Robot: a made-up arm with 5 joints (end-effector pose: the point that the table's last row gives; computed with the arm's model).
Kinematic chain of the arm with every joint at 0, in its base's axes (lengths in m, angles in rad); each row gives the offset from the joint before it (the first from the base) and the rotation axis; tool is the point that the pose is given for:
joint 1: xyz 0 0 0.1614 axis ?
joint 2: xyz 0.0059 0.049 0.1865 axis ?
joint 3: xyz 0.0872 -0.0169 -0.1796 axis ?
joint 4: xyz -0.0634 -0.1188 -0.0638 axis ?
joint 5: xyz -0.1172 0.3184 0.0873 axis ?
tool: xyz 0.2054 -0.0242 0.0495
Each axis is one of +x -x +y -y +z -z.
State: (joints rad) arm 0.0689 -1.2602 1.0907 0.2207 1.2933
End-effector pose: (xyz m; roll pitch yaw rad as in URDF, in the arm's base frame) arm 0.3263 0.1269 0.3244 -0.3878 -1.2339 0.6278
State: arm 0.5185 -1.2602 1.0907 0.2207 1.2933
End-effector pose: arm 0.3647 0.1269 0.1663 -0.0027 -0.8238 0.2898
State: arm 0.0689 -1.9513 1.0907 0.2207 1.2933
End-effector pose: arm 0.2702 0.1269 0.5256 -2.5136 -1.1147 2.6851
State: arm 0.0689 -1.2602 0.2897 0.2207 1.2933
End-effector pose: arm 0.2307 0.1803 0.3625 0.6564 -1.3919 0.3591
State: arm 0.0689 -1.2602 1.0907 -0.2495 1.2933
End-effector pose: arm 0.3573 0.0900 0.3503 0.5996 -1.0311 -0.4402
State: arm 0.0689 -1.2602 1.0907 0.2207 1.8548
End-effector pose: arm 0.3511 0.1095 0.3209 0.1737 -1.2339 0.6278
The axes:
joint 1: +y
joint 2: +y
joint 3: -x
joint 4: -y
joint 5: +x

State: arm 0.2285 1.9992 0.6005 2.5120 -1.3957
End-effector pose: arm -0.2024 0.1721 0.6838 -1.0195 -0.3505 0.3621
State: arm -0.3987 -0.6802 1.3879 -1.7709 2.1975
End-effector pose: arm 0.2881 -0.0916 0.1954 1.6958 0.2624 -1.5053
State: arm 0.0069 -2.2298 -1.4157 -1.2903 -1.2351
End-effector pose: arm -0.1263 0.1811 0.4595 -1.9175 -0.3153 1.6234
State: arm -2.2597 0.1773 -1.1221 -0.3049 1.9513
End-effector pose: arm -0.1612 0.1441 0.1796 0.5139 -1.1095 2.4884
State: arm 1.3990 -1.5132 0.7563 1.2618 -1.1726
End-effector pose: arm 0.1471 0.2444 -0.1170 -2.5817 -0.8082 1.2418
